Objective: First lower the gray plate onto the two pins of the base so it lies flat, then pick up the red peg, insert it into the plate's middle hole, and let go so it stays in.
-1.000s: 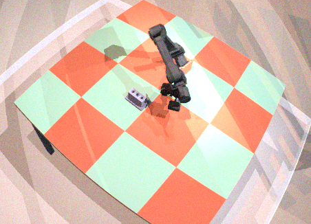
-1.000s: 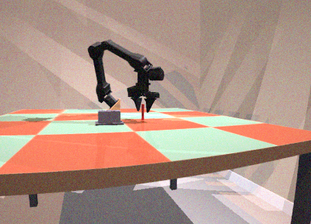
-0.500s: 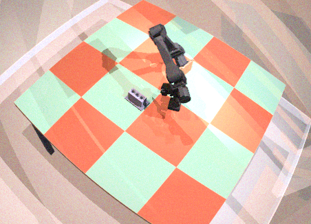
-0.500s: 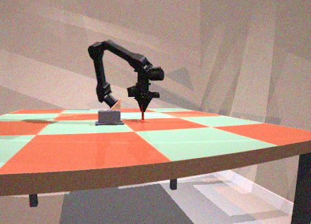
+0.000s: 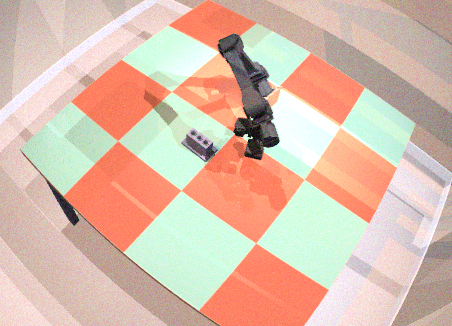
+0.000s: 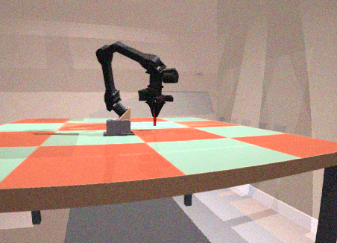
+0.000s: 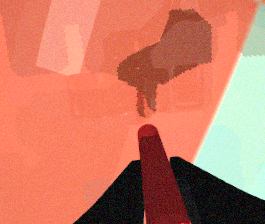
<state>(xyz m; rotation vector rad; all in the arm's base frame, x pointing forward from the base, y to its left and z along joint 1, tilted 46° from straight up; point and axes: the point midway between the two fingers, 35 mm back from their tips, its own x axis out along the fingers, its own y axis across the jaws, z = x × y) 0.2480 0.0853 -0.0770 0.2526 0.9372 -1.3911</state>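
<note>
Right now my gripper tip is 18 cm to the left of the gray plate, 9 cm short of it and 2 cm above it. Round my gripper tip: red peg: right at my gripper tip; then flat base: 18 cm to the right, 9 cm ahead, 5 cm below.
</note>
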